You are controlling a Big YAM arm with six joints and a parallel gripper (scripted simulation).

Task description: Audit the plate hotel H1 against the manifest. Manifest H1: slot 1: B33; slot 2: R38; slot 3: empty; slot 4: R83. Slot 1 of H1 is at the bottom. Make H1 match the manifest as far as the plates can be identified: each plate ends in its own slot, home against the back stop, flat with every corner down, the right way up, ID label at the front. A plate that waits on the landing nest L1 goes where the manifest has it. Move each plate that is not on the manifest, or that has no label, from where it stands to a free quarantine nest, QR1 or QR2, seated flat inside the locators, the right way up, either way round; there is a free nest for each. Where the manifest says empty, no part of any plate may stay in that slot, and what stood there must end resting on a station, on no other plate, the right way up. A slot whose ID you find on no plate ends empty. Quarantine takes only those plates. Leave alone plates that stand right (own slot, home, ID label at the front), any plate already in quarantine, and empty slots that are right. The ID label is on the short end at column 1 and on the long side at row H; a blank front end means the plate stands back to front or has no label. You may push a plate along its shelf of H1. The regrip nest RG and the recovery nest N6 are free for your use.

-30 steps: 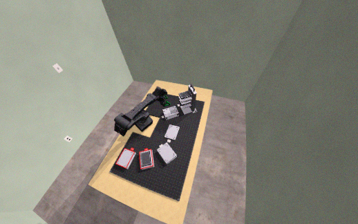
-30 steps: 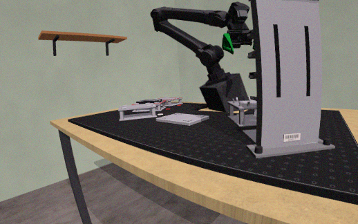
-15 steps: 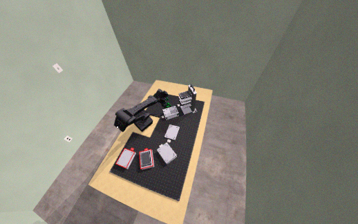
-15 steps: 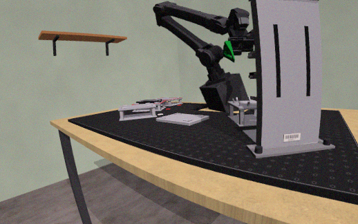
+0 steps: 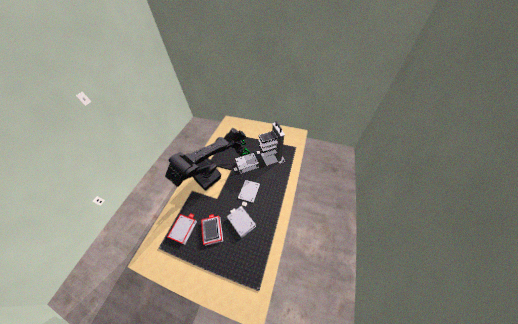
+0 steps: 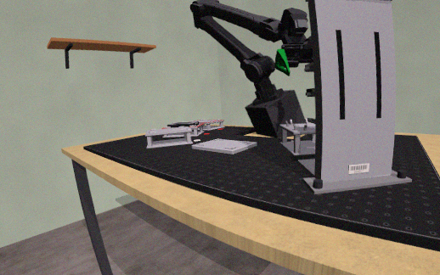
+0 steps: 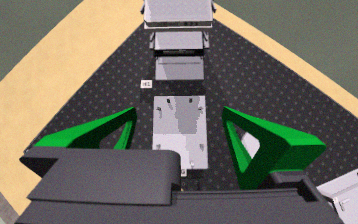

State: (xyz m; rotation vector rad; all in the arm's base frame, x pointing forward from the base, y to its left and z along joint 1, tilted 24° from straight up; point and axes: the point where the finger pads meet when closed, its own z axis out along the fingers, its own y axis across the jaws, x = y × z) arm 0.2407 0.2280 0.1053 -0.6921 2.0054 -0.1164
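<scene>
The pale plate is 16 cm ahead of my hand and 8 cm to the left of it. Also, from my hand: dark plate 16 cm ahead, 8 cm to the left, 6 cm below; then H1 tag 7 cm ahead, 14 cm to the left, 21 cm below; then grey back panel 23 cm ahead, 12 cm to the left, 6 cm below.
</scene>
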